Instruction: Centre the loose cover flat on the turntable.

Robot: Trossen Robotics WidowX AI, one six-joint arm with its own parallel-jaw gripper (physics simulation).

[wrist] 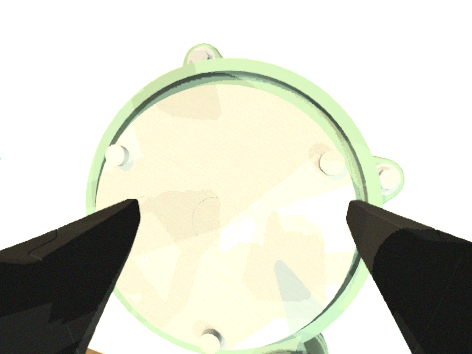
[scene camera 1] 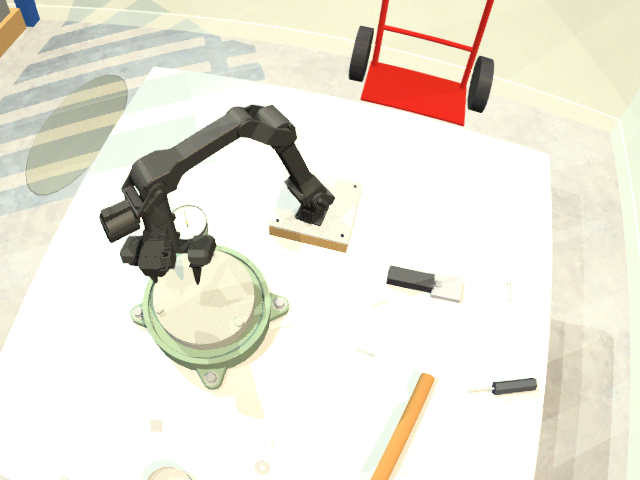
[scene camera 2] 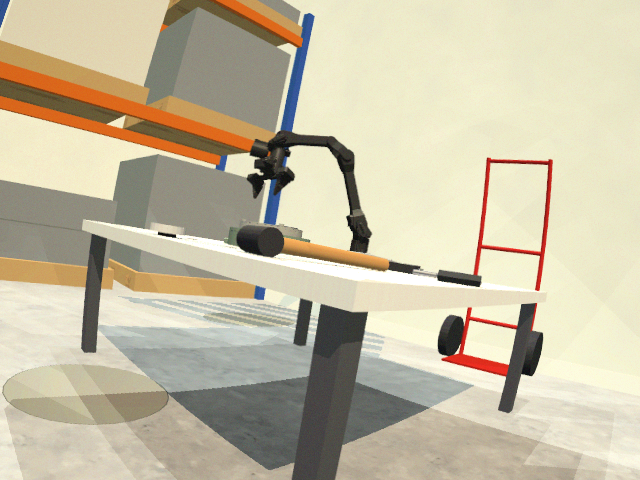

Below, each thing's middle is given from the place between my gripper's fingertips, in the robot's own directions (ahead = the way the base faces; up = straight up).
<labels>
I see my gripper 11 cm above the round cover (scene camera 1: pixel 216 312), 3 cm to the right of it and 3 cm past it. The rest, counted from my hand: hammer (scene camera 2: pixel 266 241) (50 cm to the left, 16 cm below, 15 cm ahead).
</labels>
